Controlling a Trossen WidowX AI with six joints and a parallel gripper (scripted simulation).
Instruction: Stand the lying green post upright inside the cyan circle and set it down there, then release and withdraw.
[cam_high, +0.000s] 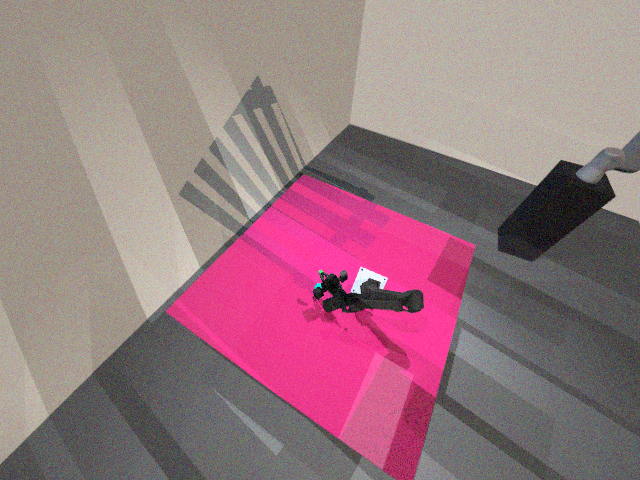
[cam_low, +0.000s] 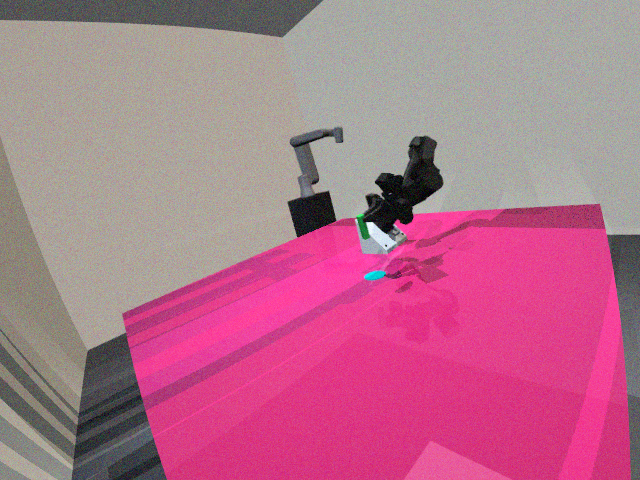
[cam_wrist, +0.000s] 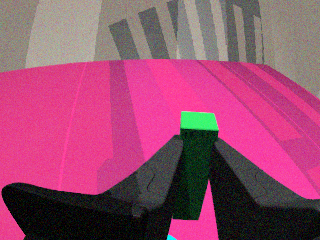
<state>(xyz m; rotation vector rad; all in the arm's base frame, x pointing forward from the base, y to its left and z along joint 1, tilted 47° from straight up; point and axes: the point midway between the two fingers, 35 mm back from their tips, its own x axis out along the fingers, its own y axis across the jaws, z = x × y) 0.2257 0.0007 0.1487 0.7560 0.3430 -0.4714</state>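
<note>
The cyan circle is 16 cm below my gripper tip. From my gripper tip the other things lie so: green post 2 cm below.
</note>
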